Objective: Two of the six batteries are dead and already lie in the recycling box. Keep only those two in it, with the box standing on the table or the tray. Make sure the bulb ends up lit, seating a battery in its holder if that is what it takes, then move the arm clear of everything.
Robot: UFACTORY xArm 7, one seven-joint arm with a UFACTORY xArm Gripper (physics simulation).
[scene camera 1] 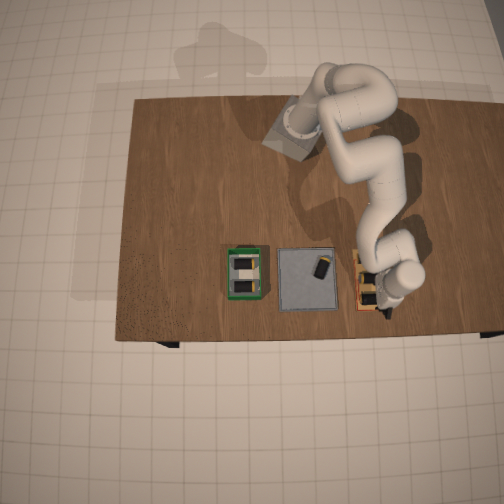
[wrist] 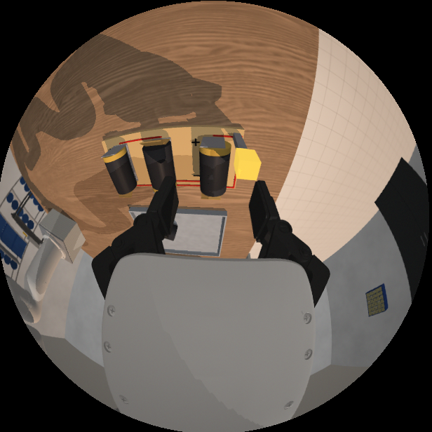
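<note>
My gripper (wrist: 214, 190) is open and empty, its fingers apart behind the right-hand battery (wrist: 215, 172) on the tan holder board (scene camera 1: 367, 288) (wrist: 184, 155). That battery lies in the bay beside the bulb (wrist: 247, 164), which is bright yellow, lit. A middle battery (wrist: 160, 162) and a left battery (wrist: 120, 172) also lie on the board. The green recycling box (scene camera 1: 229, 275) stands on the table with two batteries inside, one upper (scene camera 1: 243, 264) and one lower (scene camera 1: 244, 286). Another battery (scene camera 1: 321, 268) lies tilted in the grey tray (scene camera 1: 300, 292) (wrist: 200, 237). The arm partly hides the board in the scene view.
The tray stands between the green box and the holder board on the wooden table (scene camera 1: 190, 200). The arm's base (scene camera 1: 290, 140) is at the table's back edge. The board is near the front edge, with the arm's wrist (scene camera 1: 400, 282) over its right part.
</note>
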